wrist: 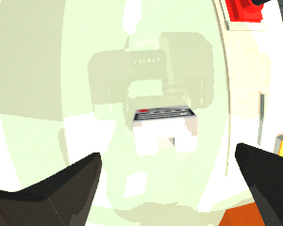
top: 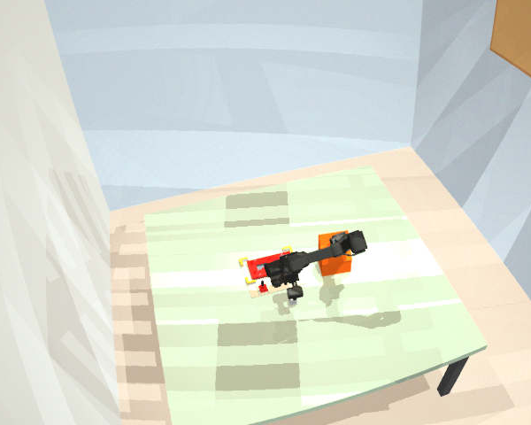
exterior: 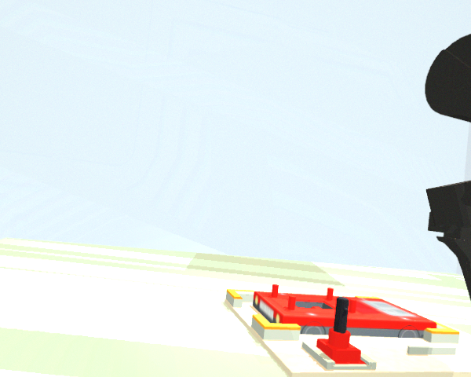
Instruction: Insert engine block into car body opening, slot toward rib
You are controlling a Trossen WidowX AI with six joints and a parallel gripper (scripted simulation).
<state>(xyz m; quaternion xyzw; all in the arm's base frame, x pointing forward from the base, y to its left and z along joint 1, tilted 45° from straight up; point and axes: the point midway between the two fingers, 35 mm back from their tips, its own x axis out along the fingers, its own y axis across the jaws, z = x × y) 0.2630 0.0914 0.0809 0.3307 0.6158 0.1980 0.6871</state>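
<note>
The engine block is 40 mm below my gripper tip.
</note>
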